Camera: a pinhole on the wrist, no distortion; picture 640 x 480 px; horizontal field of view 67.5 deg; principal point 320.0 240.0 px. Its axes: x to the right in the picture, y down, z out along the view. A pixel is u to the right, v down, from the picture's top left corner.
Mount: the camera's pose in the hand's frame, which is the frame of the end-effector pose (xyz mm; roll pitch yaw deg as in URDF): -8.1 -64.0 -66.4 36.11 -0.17 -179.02
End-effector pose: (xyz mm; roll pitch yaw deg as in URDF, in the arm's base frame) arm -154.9 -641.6 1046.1 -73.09 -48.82 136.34
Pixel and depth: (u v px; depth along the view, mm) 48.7 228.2 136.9
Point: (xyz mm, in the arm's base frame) -223.5 -640.0 1092.5
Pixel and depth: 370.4 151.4 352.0
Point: -362.9 -759.3 920.7
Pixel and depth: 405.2 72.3 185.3
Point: -226.9 -671.6 960.9
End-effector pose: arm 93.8 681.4 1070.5 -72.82 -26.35 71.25
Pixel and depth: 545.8 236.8 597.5
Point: -424.8 649.7 804.3
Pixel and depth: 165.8 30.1 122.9
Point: 93.8 732.9 1038.9
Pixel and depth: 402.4 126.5 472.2
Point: -213.1 797.2 834.8
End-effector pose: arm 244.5 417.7 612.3 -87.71 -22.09 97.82
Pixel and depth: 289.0 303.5 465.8
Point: -114.6 442.4 483.3
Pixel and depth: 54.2 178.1 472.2
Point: -86.2 702.9 468.2
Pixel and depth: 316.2 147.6 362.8
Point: 43.7 457.1 424.7
